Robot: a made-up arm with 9 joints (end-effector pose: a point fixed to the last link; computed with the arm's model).
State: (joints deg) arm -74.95 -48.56 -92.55 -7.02 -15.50 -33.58 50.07 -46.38 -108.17
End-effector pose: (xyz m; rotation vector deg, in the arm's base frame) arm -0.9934 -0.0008 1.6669 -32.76 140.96 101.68
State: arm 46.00 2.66 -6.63 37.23 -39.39 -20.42 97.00 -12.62 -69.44
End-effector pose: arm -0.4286 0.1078 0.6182 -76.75 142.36 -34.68
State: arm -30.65 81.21 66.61 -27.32 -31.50 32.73 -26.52 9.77 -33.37
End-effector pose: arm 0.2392 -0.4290 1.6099 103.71 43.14 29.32
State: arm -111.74 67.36 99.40 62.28 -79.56 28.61 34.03 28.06 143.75
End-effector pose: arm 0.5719 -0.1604 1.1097 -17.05 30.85 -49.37
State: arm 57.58 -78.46 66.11 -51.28 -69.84 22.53 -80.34 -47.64 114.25
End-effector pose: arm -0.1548 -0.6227 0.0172 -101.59 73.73 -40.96
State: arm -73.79 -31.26 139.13 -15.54 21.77 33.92 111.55 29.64 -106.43
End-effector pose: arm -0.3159 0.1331 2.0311 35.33 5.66 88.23
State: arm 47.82 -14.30 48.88 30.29 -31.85 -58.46 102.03 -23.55 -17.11
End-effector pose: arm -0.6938 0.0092 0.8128 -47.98 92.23 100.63
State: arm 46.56 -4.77 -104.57 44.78 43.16 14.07 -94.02 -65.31 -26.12
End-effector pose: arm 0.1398 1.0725 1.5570 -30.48 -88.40 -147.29
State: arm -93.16 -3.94 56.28 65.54 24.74 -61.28 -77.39 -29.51 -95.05
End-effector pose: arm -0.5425 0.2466 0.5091 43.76 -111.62 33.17
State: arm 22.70 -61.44 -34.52 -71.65 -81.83 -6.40 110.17 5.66 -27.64
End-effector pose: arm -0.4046 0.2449 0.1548 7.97 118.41 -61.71
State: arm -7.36 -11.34 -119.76 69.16 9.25 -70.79 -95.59 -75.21 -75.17
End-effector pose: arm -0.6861 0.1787 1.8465 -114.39 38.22 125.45
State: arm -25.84 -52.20 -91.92 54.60 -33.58 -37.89 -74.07 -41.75 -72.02
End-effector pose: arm -0.7914 -0.2264 0.6732 -120.78 -24.66 48.93
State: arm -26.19 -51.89 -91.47 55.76 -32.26 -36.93 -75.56 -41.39 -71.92
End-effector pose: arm -0.7893 -0.2512 0.6886 -121.28 -26.24 50.88
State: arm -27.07 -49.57 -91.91 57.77 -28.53 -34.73 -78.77 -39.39 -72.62
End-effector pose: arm -0.8141 -0.2997 0.7629 -120.60 -25.67 56.98
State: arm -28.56 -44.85 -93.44 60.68 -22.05 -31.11 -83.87 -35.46 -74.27
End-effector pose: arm -0.8557 -0.3764 0.9166 -118.02 -22.29 68.23
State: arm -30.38 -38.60 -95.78 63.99 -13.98 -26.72 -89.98 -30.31 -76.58
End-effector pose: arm -0.8782 -0.4670 1.1350 -113.57 -16.43 82.88
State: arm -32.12 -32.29 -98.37 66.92 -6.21 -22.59 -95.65 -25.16 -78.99
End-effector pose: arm -0.8582 -0.5449 1.3669 -108.24 -9.15 97.36
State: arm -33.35 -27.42 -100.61 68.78 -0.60 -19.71 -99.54 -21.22 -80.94
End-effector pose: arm -0.8141 -0.5887 1.5473 -103.81 -2.30 107.90
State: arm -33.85 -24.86 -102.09 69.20 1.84 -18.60 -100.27 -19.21 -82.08
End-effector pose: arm -0.7879 -0.5954 1.6380 -102.05 3.01 111.97
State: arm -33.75 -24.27 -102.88 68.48 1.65 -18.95 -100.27 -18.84 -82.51
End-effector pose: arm -0.7904 -0.5816 1.6536 -101.19 4.91 111.90
